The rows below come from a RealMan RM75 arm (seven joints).
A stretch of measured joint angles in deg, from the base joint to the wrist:
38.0, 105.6, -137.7, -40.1, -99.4, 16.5, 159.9
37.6, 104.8, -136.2, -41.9, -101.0, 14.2, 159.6
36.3, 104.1, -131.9, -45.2, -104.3, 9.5, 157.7
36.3, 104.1, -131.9, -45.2, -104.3, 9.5, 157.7
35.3, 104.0, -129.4, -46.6, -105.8, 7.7, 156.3
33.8, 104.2, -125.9, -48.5, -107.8, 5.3, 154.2
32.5, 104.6, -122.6, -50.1, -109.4, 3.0, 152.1
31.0, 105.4, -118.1, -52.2, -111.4, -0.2, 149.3
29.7, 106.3, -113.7, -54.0, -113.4, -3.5, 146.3
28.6, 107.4, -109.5, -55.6, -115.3, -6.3, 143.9
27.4, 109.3, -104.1, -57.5, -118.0, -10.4, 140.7
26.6, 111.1, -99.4, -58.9, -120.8, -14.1, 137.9
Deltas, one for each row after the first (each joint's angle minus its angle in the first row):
-0.4, -0.8, 1.5, -1.8, -1.6, -2.3, -0.3
-1.7, -1.5, 5.8, -5.1, -4.9, -7.0, -2.2
-1.7, -1.5, 5.8, -5.1, -4.9, -7.0, -2.2
-2.7, -1.6, 8.3, -6.5, -6.4, -8.8, -3.6
-4.2, -1.4, 11.8, -8.4, -8.4, -11.2, -5.7
-5.5, -1.0, 15.1, -10.0, -10.0, -13.5, -7.8
-7.0, -0.2, 19.6, -12.1, -12.0, -16.7, -10.6
-8.3, 0.7, 24.0, -13.9, -14.0, -20.0, -13.6
-9.4, 1.8, 28.2, -15.5, -15.9, -22.8, -16.0
-10.6, 3.7, 33.6, -17.4, -18.6, -26.9, -19.2
-11.4, 5.5, 38.3, -18.8, -21.4, -30.6, -22.0

